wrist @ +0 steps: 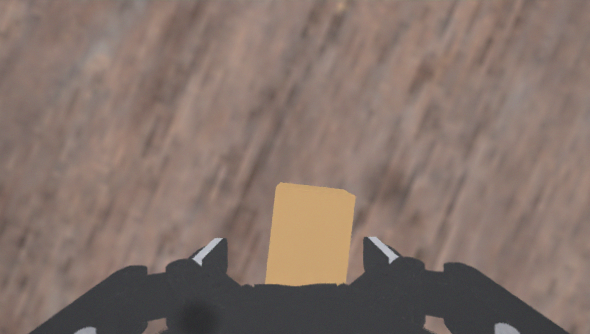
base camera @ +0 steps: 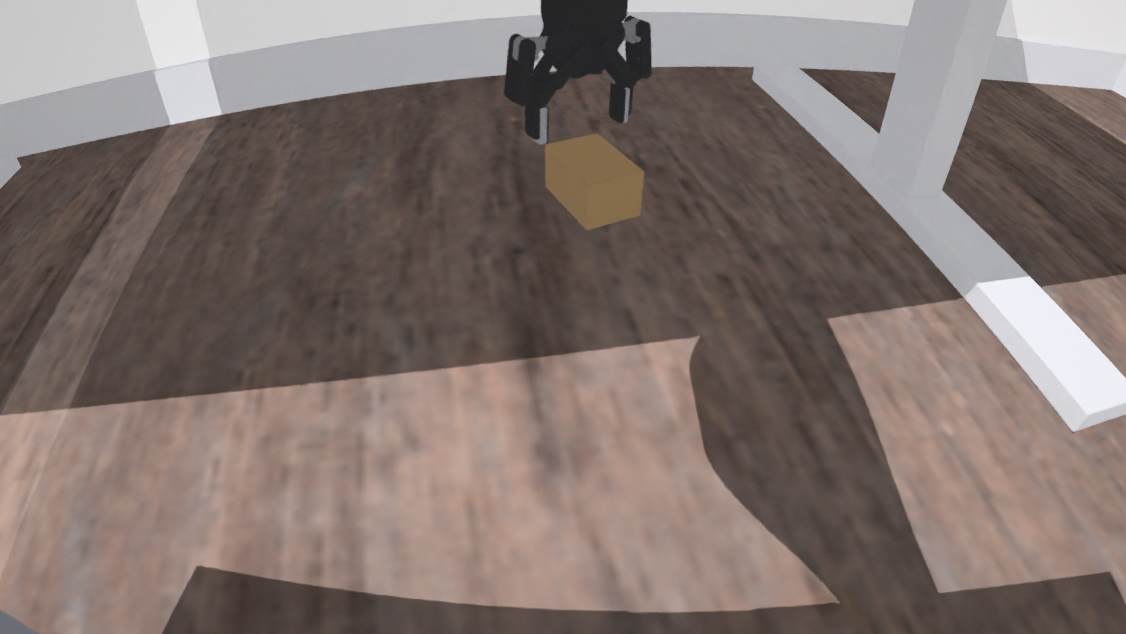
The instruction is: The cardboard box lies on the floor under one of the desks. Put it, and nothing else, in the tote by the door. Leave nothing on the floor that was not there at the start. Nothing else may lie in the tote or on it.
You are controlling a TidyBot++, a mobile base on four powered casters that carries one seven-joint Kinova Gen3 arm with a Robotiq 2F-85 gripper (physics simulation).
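The cardboard box is a plain tan block on the dark wood floor. In the wrist view it shows between the two fingertips, a little right of their middle, turned slightly; its near end is hidden by the gripper body. My gripper is open and empty, with its fingers pointing down. In the base camera view the fingertips show just above and behind the box, apart from it. The tote does not show in either view.
A white desk leg with a long floor foot stands to the right of the box. A pale wall with a grey baseboard runs behind. A lit patch lies on the floor in front.
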